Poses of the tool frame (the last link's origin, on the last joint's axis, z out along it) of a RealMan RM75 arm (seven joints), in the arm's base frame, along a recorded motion.
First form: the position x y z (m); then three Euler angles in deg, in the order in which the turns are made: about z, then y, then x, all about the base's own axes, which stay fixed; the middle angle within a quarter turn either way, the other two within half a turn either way.
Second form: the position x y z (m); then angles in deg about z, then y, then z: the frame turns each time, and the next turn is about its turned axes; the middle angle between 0 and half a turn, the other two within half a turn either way. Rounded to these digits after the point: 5 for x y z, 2 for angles.
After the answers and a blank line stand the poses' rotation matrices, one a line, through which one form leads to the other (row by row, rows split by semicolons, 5 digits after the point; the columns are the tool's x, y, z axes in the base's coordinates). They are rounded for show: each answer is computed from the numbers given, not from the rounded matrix.
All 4 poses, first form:
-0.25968 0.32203 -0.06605 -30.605 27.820 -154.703
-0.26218 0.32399 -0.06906 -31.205 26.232 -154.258
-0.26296 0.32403 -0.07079 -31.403 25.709 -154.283
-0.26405 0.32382 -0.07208 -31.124 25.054 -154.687
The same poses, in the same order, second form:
-0.25968 0.32203 -0.06605 39.00 143.09 -165.24
-0.26218 0.32399 -0.06906 41.39 143.90 -163.72
-0.26296 0.32403 -0.07079 42.03 144.27 -163.41
-0.26405 0.32382 -0.07208 42.45 144.98 -162.96

0.76122 0.45027 0.46670; 0.28865 -0.87969 0.37792; 0.58071 -0.15297 -0.79961
0.76723 0.46474 0.44201; 0.30249 -0.86990 0.38959; 0.56556 -0.16520 -0.80799
0.76903 0.46947 0.43380; 0.30878 -0.86706 0.39097; 0.55968 -0.16672 -0.81176
0.77550 0.46826 0.42347; 0.31227 -0.86745 0.38733; 0.54871 -0.16814 -0.81893

